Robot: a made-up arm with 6 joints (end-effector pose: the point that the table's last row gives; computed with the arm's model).
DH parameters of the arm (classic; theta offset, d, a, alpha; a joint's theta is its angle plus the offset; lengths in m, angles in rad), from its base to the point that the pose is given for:
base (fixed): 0 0.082 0 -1.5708
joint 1: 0 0.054 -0.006 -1.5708
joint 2: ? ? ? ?
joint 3: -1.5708 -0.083 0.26 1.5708
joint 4: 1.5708 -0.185 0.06 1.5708
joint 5: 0 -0.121 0.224 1.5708
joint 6: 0 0.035 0.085 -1.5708
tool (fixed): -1.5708 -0.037 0 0
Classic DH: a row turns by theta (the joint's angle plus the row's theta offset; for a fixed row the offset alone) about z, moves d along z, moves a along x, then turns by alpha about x.
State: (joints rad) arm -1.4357 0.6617 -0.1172 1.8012 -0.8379 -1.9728
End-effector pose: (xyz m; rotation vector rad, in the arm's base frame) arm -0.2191 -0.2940 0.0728 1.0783 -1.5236 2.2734
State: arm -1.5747 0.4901 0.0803 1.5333 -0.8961 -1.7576
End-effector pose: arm -0.0972 -0.2990 0.1525 -1.0803 0.9103 -2.6392
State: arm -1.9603 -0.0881 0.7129 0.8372 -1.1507 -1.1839
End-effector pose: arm 0.1300 -0.0894 0.3681 -0.7206 -0.5442 -2.1560
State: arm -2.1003 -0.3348 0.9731 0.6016 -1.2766 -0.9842
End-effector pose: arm 0.1892 -0.0139 0.3965 -0.6546 -0.7537 -2.0007
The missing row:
joint 2: 0 -0.012 -0.115 1.5708
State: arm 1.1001 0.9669 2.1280 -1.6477 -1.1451 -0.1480
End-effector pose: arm -0.5253 0.1005 -0.2446 0.0194 -0.8424 1.4582
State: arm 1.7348 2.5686 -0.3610 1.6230 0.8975 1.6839
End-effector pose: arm 0.0291 0.2221 0.0586 -1.5786 0.6205 -2.3412
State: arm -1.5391 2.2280 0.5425 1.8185 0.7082 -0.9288
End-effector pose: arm -0.0370 0.3050 -0.1761 -0.4310 0.3937 -0.0821
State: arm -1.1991 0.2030 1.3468 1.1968 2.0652 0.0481
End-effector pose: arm -0.1402 -0.2104 0.1943 -0.4190 1.1659 1.8602
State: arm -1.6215 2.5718 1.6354 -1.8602 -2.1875 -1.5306
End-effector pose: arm 0.3239 -0.1205 0.0764 1.2403 0.4484 2.7467
